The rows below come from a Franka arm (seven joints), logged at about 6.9 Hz.
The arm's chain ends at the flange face. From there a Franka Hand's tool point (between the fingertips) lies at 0.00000 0.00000 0.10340 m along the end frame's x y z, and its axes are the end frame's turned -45 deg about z.
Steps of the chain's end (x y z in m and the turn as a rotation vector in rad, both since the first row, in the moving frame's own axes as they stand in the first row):
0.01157 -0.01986 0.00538 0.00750 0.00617 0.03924
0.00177 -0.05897 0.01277 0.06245 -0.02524 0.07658
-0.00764 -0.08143 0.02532 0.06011 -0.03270 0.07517
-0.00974 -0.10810 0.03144 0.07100 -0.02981 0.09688
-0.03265 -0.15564 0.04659 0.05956 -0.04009 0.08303
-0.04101 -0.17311 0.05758 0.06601 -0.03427 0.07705
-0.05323 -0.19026 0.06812 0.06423 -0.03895 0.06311
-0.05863 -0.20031 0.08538 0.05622 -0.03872 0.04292
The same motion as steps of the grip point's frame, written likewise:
0.02323 -0.00594 0.00538 0.00094 0.00967 0.03924
0.04591 -0.04674 0.01254 0.06201 0.02631 0.07658
0.05443 -0.06968 0.02508 0.06563 0.01938 0.07517
0.07291 -0.09053 0.03113 0.07128 0.02913 0.09688
0.08869 -0.14035 0.04632 0.07046 0.01377 0.08303
0.09601 -0.15863 0.05729 0.07091 0.02244 0.07705
0.09898 -0.17965 0.06783 0.07296 0.01788 0.06311
0.10161 -0.19000 0.08514 0.06713 0.01237 0.04292

